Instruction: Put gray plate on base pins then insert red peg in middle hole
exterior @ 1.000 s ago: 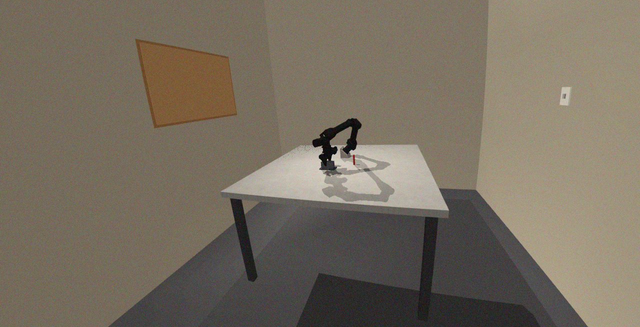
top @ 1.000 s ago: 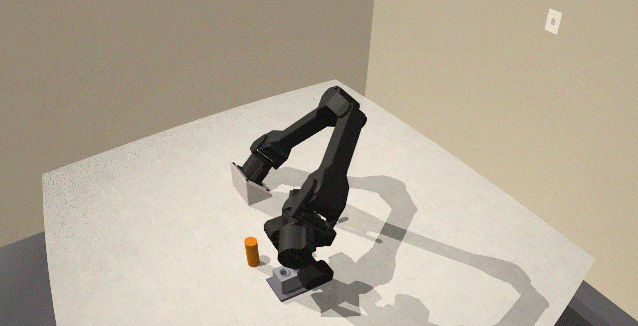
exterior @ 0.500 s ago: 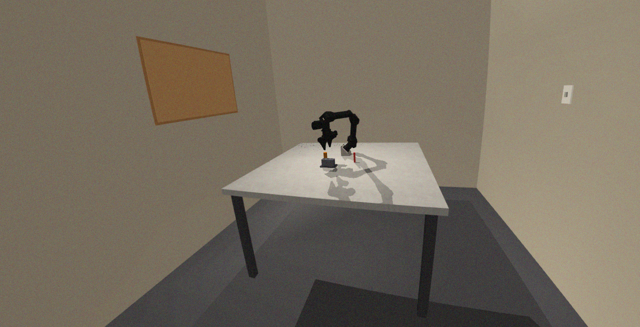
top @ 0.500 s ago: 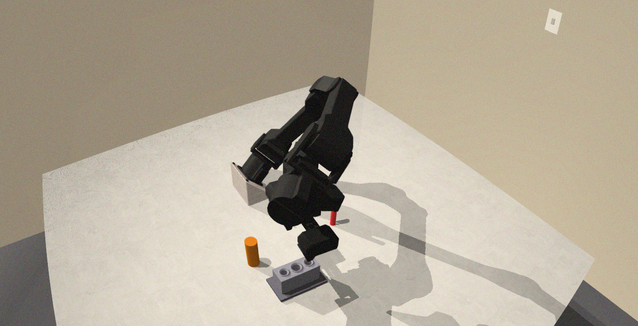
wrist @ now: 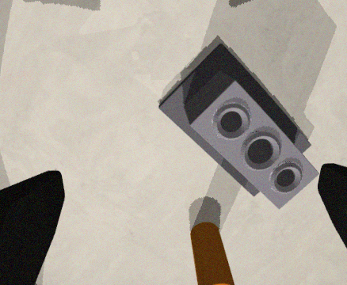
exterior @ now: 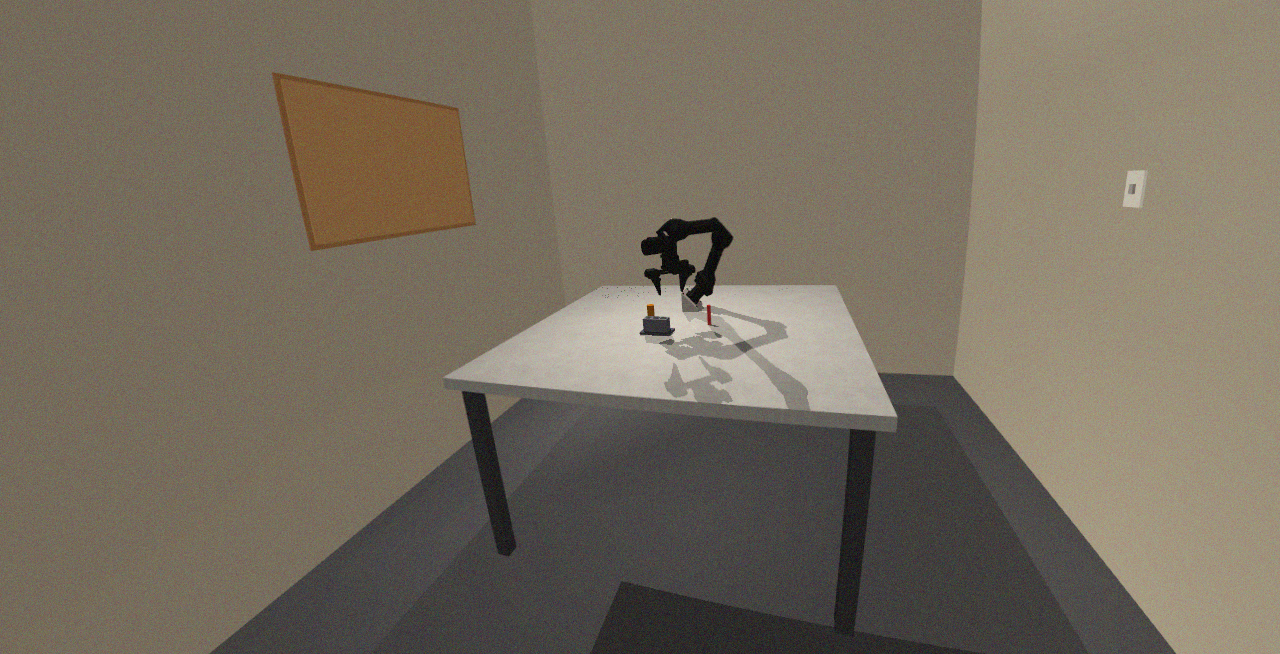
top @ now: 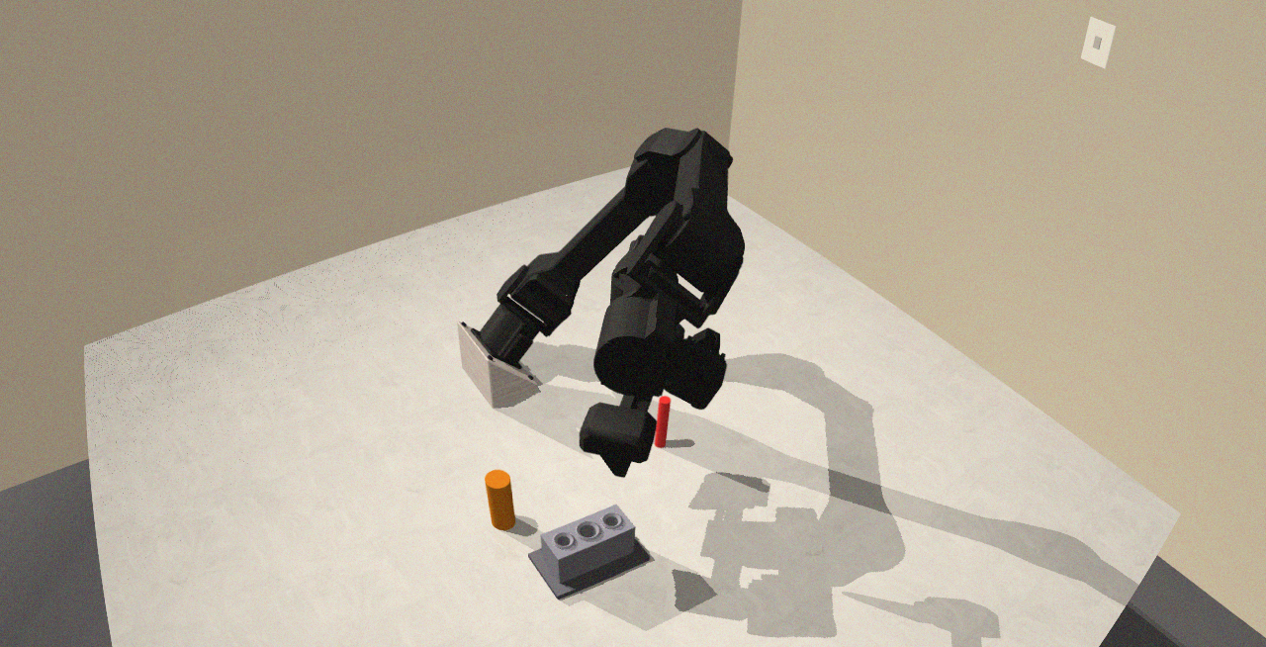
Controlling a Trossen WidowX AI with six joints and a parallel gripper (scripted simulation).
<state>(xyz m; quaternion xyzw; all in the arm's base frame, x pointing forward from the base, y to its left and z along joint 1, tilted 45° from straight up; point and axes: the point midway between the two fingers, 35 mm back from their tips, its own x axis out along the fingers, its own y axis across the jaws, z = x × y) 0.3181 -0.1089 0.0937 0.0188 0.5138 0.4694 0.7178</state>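
My gripper tip is now 12 cm to the right of the red peg, 11 cm above it and 9 cm past it. The rest, counted from my gripper tip: gray plate (10 cm below, 6 cm to the right, 1 cm ahead); orange cylinder (11 cm to the right, 11 cm below, 9 cm behind); base (14 cm below, 6 cm to the right, 1 cm ahead).
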